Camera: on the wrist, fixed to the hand. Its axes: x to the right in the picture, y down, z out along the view.
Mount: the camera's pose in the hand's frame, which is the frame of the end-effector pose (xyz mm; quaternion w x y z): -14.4 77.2 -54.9 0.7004 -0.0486 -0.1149 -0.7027
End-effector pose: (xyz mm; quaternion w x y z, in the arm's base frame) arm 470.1 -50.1 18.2 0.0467 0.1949 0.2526 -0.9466
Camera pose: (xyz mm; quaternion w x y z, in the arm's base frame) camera 516.7 -90.0 -55.4 0.5940 0.1520 -0.3545 0.7060
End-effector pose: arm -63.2 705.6 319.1 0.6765 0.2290 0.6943 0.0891
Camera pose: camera -102.1 777.4 369.3 0.6273 -0.3501 0.5651 -0.4055
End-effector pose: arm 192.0 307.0 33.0 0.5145 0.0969 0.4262 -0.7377
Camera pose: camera 247.3 348.5 -33.4 0.1044 0.3414 -0.3434 0.8687
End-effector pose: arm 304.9 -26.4 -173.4 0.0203 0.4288 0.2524 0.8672
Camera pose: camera 286.6 -120.4 -176.5 0.6735 0.2216 0.4336 0.5561
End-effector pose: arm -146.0 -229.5 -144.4 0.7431 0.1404 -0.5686 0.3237
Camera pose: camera -156.1 -144.5 -187.4 0.6895 0.4990 -0.4007 -0.3392
